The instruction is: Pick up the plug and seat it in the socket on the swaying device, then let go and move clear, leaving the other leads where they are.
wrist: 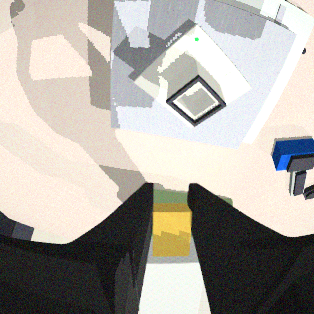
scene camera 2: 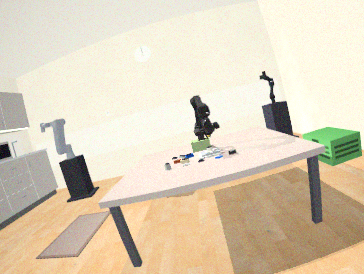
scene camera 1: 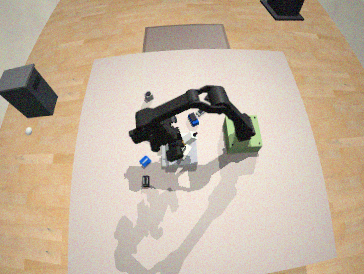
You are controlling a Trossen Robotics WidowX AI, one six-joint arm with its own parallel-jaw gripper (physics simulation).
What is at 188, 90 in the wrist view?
A socket device.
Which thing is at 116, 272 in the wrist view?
My gripper.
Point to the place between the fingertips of my gripper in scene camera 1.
At 182, 144
